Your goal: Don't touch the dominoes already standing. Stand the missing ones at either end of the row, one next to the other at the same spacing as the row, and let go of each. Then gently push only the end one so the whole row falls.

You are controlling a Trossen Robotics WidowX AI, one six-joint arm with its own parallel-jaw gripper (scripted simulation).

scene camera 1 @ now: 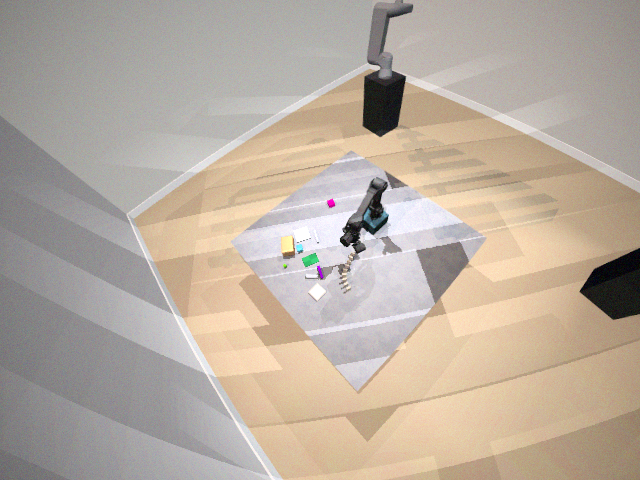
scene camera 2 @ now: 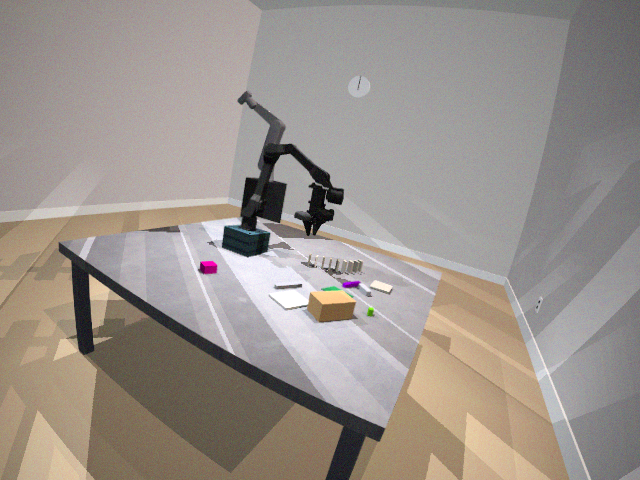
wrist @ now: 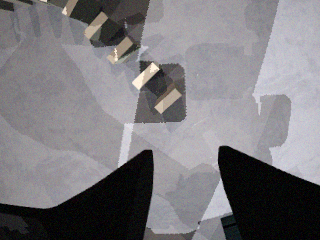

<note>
In view: my gripper [scene camera 2: 310,235] and a box [scene camera 2: 324,306].
My gripper shows as well in the wrist view [wrist: 185,156]. The wrist view misses the box: it is out of frame.
</note>
